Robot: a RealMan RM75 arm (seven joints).
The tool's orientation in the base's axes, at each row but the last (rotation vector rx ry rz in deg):
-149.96, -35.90, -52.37
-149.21, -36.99, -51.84
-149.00, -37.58, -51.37
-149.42, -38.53, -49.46
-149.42, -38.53, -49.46
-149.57, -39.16, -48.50
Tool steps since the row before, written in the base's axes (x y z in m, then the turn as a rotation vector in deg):
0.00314, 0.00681, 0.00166, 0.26, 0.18, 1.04
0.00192, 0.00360, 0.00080, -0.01, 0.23, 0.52
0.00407, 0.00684, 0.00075, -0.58, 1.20, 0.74
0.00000, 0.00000, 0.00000, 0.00, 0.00, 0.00
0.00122, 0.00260, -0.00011, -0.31, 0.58, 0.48
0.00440, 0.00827, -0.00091, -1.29, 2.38, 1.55
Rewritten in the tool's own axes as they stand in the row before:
0.00533, -0.00454, 0.00316, 0.91, -0.17, -0.58
0.00298, -0.00220, 0.00189, 0.40, -0.27, -0.30
0.00550, -0.00380, 0.00438, 0.45, -1.42, -0.33
0.00000, 0.00000, 0.00000, 0.00, 0.00, 0.00
0.00166, -0.00153, 0.00177, 0.27, -0.72, -0.27
0.00541, -0.00447, 0.00627, 0.85, -2.90, -0.79

